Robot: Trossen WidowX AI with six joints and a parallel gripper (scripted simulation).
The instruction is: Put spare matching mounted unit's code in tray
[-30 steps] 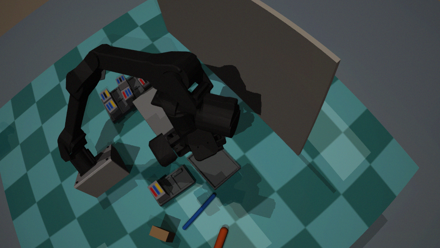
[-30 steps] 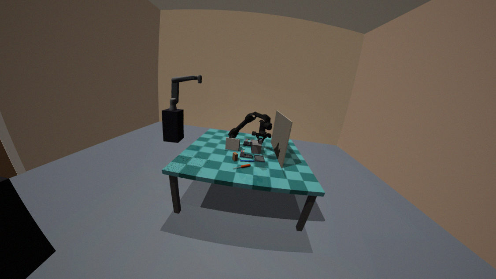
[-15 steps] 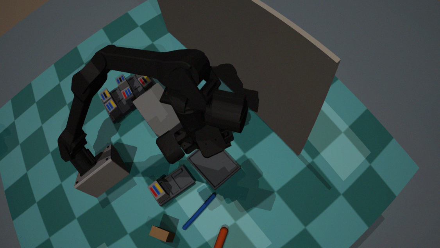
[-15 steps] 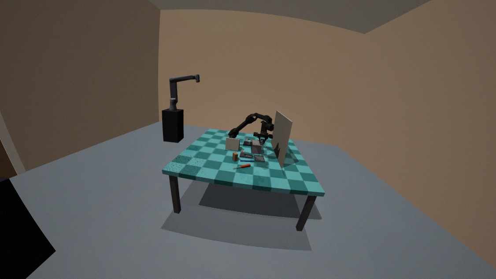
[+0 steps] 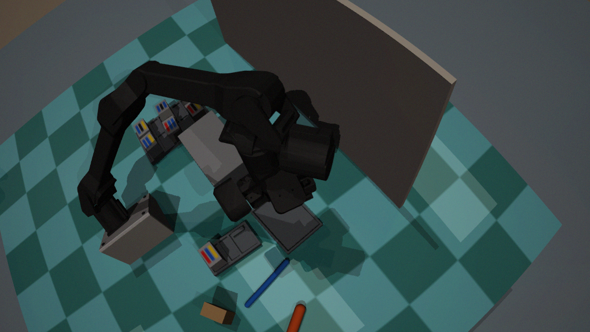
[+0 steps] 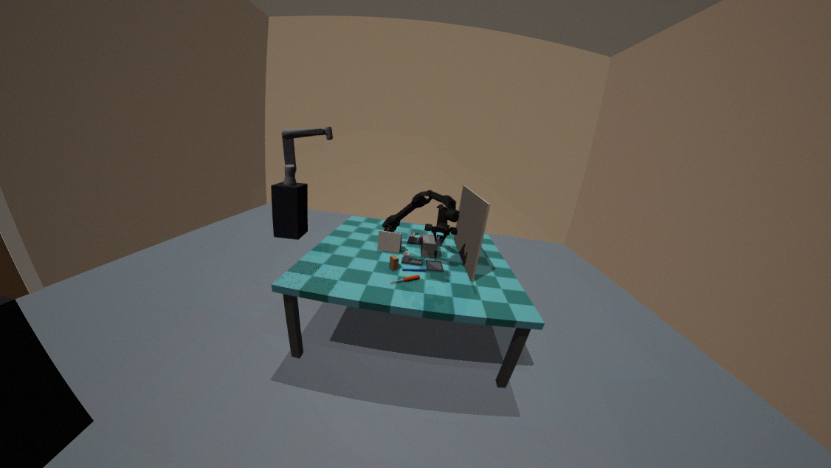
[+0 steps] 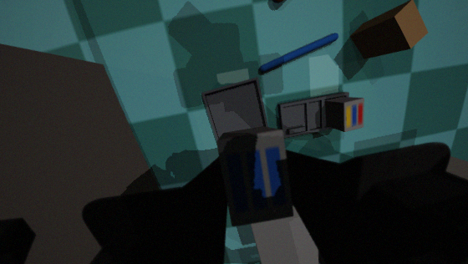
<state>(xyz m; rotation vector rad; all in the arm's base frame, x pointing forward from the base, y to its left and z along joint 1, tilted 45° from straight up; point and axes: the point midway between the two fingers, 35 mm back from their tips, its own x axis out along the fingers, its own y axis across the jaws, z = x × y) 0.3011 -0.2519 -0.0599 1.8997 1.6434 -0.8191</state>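
My gripper tip is 150 mm above the dark flat tray. The rest, counted from my gripper tip: blue pen 150 mm below, 130 mm behind, 80 mm to the right; then dark spare 30 mm above; then brown block 250 mm behind, 120 mm below, 70 mm to the right.
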